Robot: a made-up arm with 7 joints. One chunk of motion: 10 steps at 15 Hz.
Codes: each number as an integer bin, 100 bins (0 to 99) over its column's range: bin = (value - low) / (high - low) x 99, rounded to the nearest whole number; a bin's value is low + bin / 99 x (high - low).
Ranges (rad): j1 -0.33..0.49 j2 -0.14..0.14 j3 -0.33..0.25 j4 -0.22..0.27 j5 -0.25..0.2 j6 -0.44..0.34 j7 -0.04..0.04
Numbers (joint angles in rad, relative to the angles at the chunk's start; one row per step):
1: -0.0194 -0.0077 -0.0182 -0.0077 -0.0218 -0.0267 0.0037
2: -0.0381 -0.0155 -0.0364 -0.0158 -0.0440 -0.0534 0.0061
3: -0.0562 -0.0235 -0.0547 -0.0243 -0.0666 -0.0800 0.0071
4: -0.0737 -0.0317 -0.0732 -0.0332 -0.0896 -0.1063 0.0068
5: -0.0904 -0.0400 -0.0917 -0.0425 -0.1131 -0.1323 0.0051
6: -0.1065 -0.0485 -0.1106 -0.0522 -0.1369 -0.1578 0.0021
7: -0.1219 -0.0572 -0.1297 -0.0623 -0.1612 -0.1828 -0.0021
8: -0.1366 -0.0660 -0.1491 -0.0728 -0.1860 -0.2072 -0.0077
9: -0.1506 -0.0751 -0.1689 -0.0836 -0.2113 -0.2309 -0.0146
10: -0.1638 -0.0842 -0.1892 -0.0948 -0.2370 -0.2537 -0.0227
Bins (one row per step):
1: 37 47 53 43 50 52 54
2: 35 44 50 41 45 49 57
3: 33 41 47 40 40 46 58
4: 31 38 44 38 35 42 58
5: 29 35 41 36 30 39 56
6: 27 32 37 34 25 36 52
7: 25 29 34 32 20 33 47
8: 23 26 31 30 14 30 40
9: 22 23 27 28 9 27 31
10: 20 20 24 25 3 24 21

